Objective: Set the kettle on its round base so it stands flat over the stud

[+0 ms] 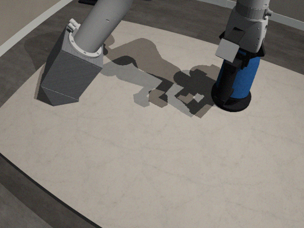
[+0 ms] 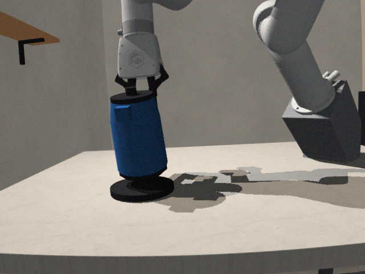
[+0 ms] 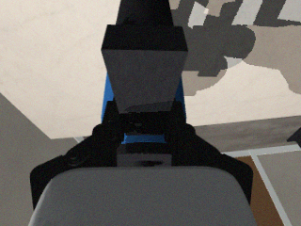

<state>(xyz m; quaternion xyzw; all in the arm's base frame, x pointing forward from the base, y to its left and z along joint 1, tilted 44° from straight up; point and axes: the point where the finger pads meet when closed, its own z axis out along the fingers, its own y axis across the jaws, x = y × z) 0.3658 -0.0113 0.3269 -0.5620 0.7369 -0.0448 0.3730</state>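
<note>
Right now the blue kettle is 2 cm to the left of my hand and 6 cm below it. From my hand the other things lie so: round black base 1 cm ahead, 5 cm to the left, 20 cm below.
</note>
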